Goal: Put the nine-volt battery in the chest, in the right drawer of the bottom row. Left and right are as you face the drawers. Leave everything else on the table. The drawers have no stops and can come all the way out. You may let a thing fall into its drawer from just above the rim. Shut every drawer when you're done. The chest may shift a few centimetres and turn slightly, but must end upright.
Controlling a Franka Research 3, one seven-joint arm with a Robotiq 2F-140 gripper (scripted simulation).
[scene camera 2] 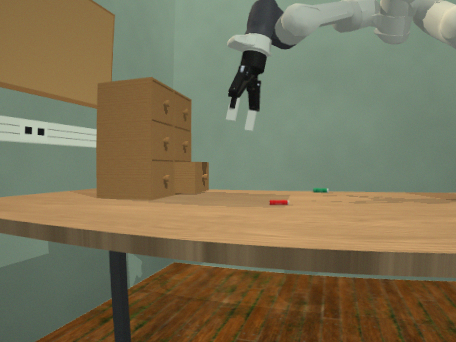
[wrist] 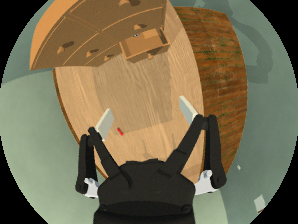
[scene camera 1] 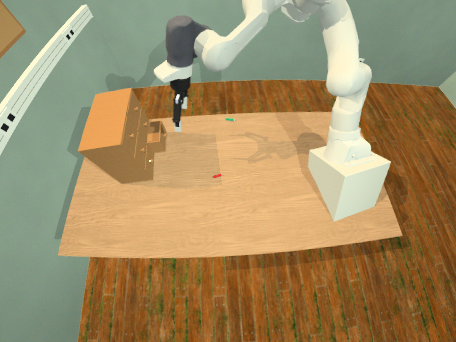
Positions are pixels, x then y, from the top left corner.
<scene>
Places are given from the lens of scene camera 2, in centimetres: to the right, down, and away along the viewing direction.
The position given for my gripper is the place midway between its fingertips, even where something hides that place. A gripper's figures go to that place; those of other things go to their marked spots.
my gripper (scene camera 2: pixel 240 125): 4, -14, 94
wooden chest (scene camera 2: pixel 124 158): -28, -3, 83
drawer (scene camera 2: pixel 190 177): -11, 2, 96
</scene>
